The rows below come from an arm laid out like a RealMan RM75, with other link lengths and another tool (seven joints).
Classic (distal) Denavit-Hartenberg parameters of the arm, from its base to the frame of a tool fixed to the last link. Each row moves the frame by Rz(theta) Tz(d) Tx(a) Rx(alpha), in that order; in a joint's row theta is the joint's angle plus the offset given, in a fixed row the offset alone. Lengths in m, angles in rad.
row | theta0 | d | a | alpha
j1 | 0 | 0.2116 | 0 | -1.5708
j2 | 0 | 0 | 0 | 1.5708
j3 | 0 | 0.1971 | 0 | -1.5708
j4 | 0 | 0 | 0 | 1.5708
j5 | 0 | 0.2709 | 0 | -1.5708
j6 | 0 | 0 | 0 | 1.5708
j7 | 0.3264 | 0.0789 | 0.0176 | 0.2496
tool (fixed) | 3.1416 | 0.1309 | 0 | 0
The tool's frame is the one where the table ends.
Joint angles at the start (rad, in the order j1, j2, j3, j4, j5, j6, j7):
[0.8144 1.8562 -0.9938 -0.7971 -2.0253 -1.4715 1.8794]
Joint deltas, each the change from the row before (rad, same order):
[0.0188 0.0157 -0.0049 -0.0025 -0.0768 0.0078 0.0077]
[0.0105 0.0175 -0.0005 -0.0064 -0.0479 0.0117 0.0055]
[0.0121 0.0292 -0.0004 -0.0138 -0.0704 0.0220 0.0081]
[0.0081 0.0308 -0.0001 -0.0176 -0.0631 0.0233 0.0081]
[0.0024 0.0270 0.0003 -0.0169 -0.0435 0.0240 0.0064]
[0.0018 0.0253 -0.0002 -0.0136 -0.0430 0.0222 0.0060]
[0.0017 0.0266 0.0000 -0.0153 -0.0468 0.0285 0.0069]
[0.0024 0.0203 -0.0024 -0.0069 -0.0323 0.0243 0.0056]
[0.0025 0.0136 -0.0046 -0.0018 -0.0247 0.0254 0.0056]
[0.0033 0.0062 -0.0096 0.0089 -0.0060 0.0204 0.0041]
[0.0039 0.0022 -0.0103 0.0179 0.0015 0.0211 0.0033]
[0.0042 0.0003 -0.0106 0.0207 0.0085 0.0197 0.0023]
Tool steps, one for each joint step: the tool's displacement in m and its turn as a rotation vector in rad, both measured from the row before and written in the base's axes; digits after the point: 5 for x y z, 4 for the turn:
[0.00429 0.00033 -0.00662 -0.0132 -0.0670 0.0008]
[0.00100 0.00097 -0.00530 -0.0017 -0.0361 0.0021]
[0.00123 0.00190 -0.00749 0.0040 -0.0515 0.0046]
[0.00008 0.00193 -0.00686 0.0086 -0.0433 0.0065]
[-0.00074 0.00200 -0.00542 0.0137 -0.0260 0.0056]
[0.00020 0.00139 -0.00524 0.0116 -0.0263 0.0039]
[0.00000 0.00255 -0.00441 0.0189 -0.0285 0.0056]
[-0.00039 0.00176 -0.00464 0.0129 -0.0192 0.0041]
[0.00015 0.00236 -0.00322 0.0146 -0.0169 0.0031]
[-0.00008 0.00109 -0.00460 0.0048 -0.0065 0.0007]
[0.00124 0.00063 -0.00532 0.0019 -0.0023 -0.0037]
[0.00099 0.00027 -0.00563 -0.0002 0.0027 -0.0046]

